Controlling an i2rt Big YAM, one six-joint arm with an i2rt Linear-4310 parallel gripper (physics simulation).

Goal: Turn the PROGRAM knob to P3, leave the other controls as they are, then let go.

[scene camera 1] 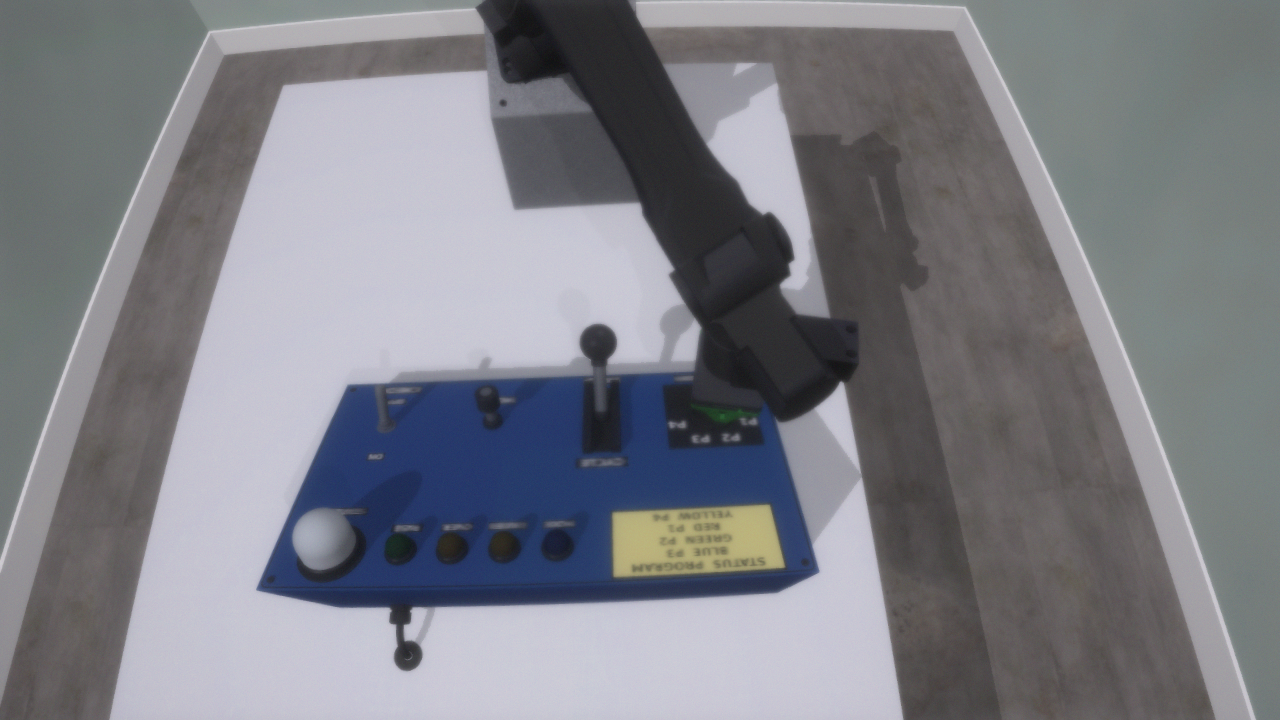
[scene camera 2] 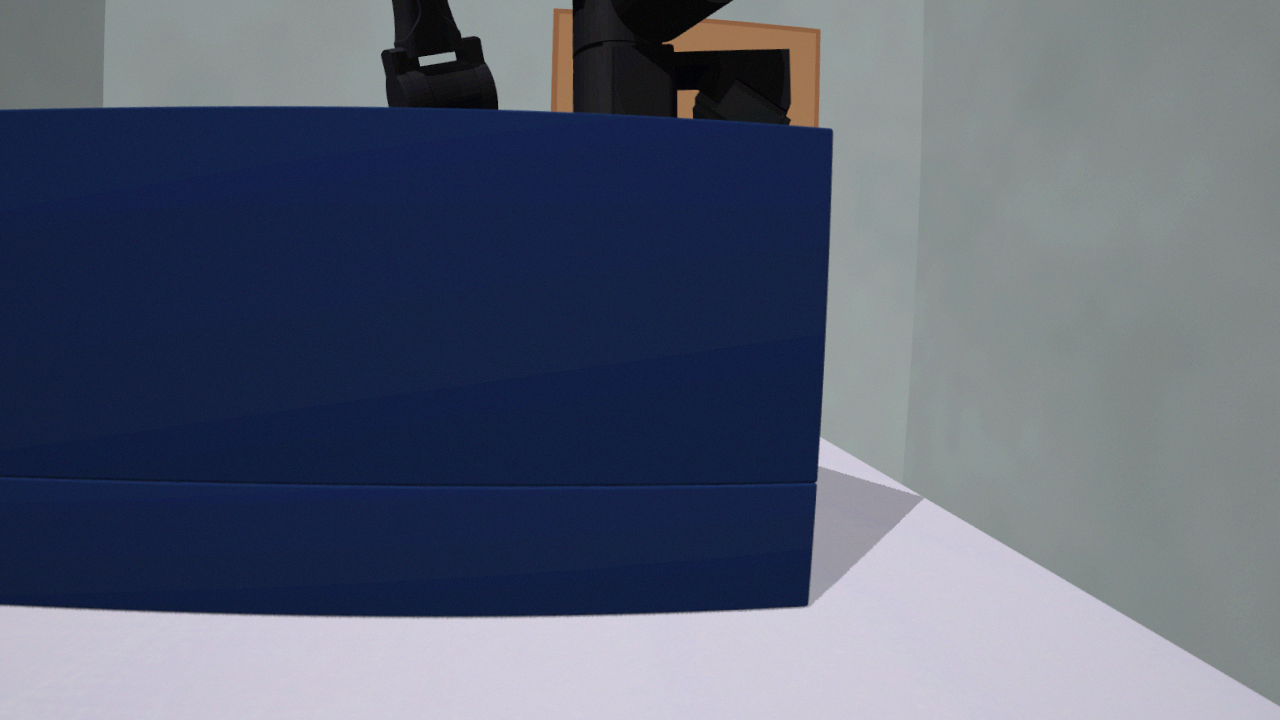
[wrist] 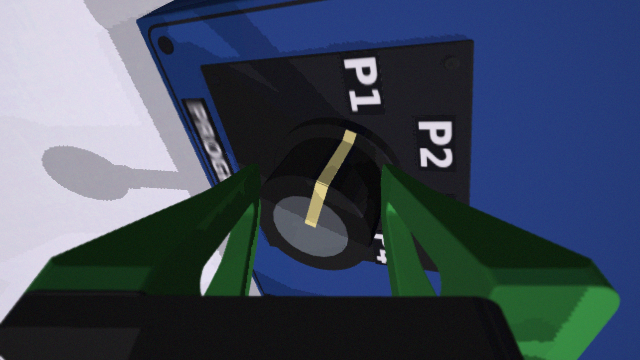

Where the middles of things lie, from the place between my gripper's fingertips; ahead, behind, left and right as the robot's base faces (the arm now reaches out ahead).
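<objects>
Blue control panel (scene camera 2: 286,360): my hand 50 mm short of it, 200 mm to the left of it, 10 mm above it.
</objects>
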